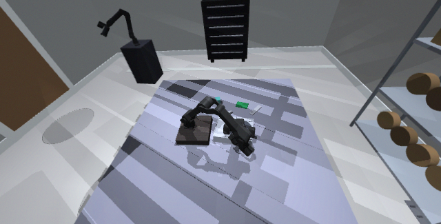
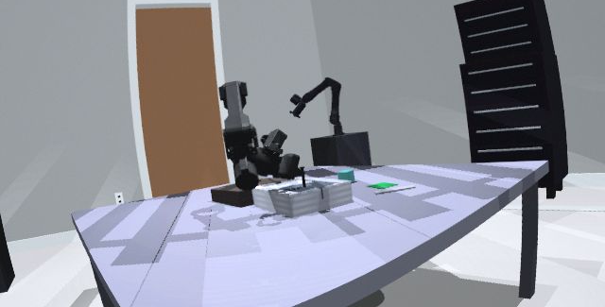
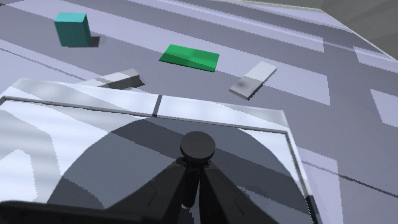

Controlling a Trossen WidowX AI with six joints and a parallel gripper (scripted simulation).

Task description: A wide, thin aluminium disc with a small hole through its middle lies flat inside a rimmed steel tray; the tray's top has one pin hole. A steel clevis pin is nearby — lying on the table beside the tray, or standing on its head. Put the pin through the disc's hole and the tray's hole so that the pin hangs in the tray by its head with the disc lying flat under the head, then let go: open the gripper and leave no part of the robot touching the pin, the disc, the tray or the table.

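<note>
Now: gripper tip 1 cm above the clevis pin. Also, from my gripper tip: disc (4 cm below); then pale flat bar (24 cm to the left, 11 cm ahead, 9 cm below); then steel tray (5 cm below, 4 cm behind).
</note>
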